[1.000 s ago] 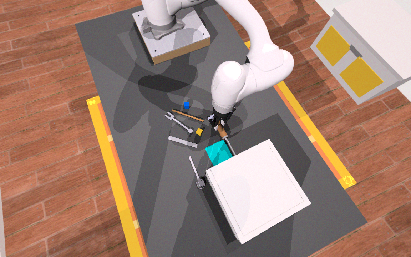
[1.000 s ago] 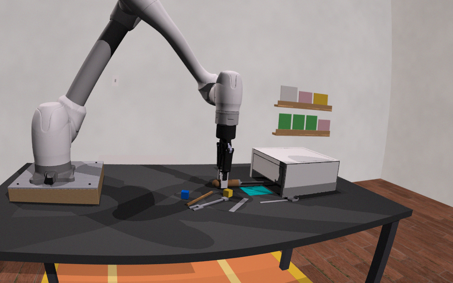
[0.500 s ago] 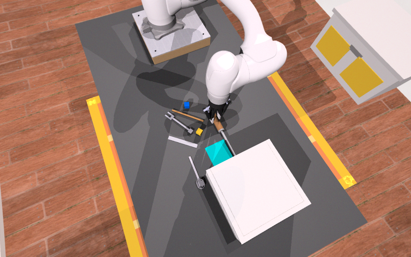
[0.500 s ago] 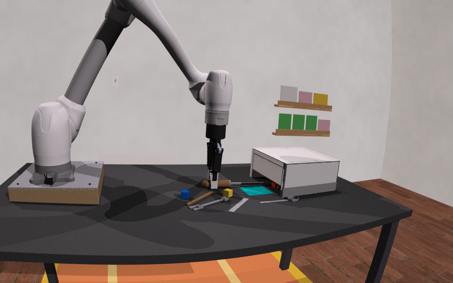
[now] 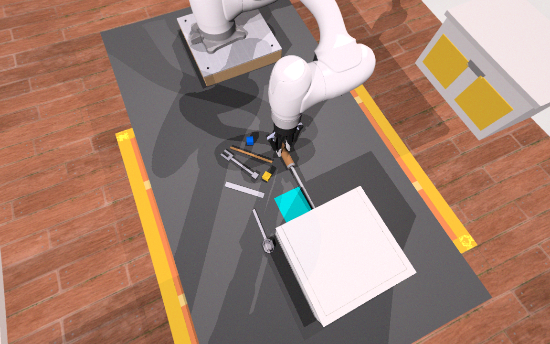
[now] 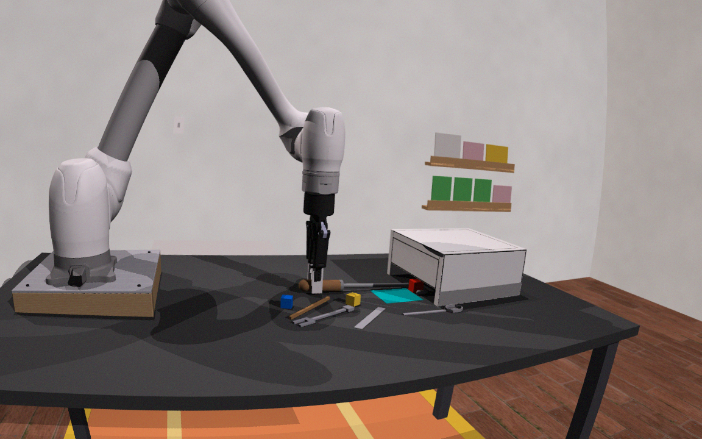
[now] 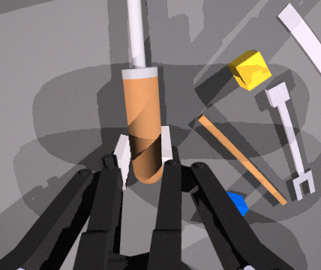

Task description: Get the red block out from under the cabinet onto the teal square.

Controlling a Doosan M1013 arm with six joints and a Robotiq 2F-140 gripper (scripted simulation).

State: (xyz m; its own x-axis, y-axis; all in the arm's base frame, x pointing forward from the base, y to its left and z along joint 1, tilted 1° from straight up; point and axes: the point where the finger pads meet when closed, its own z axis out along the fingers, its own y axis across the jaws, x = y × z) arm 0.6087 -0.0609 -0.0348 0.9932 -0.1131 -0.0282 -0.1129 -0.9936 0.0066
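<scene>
My hand is 11 cm past the blue cube, 8 cm to the left of it and 3 cm above it. From my hand the other things lie so: wooden stick 6 cm behind, 11 cm to the right, 3 cm below; hook tool 13 cm ahead, 5 cm to the right, 3 cm below; yellow block 6 cm ahead, 11 cm to the right, 3 cm below.
</scene>
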